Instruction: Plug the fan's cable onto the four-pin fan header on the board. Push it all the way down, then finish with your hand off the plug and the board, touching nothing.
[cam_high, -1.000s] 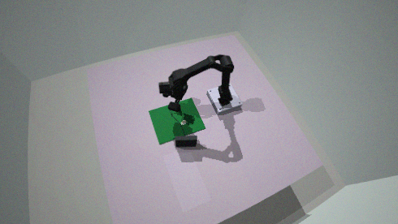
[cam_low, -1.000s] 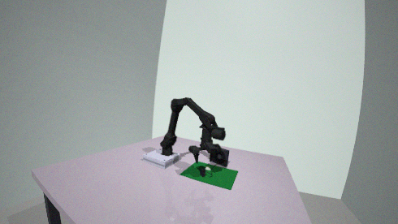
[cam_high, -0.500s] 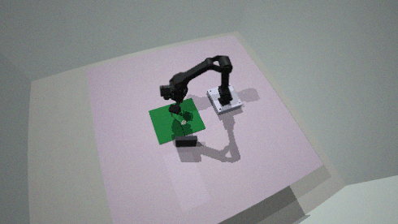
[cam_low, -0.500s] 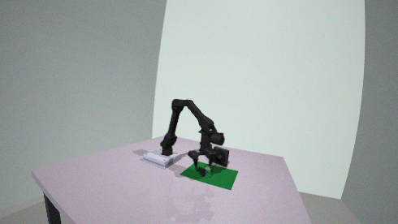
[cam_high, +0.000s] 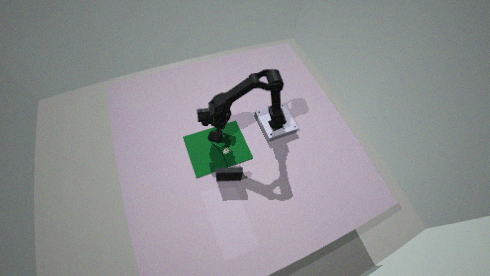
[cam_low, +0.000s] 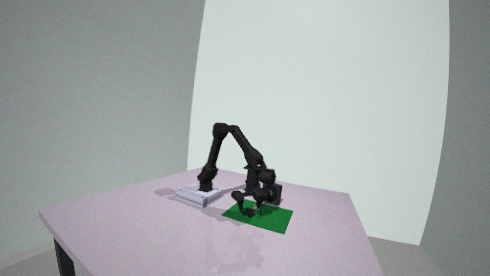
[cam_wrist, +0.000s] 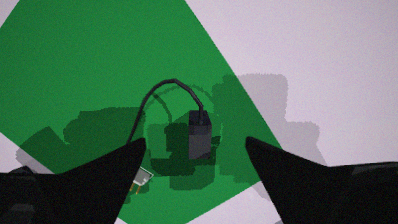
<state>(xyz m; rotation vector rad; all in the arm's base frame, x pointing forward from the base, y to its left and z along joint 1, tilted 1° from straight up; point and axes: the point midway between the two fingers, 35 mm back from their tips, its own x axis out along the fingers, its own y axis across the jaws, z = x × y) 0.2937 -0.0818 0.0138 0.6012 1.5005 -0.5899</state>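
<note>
The black fan plug lies 1 cm below my gripper tip. From my gripper tip the other things lie so: white four-pin fan header: 9 cm to the left, 3 cm below, 1 cm ahead; then green board: 5 cm to the left, 5 cm below, 4 cm ahead; then black fan: 22 cm to the left, 6 cm ahead, 3 cm above.
</note>
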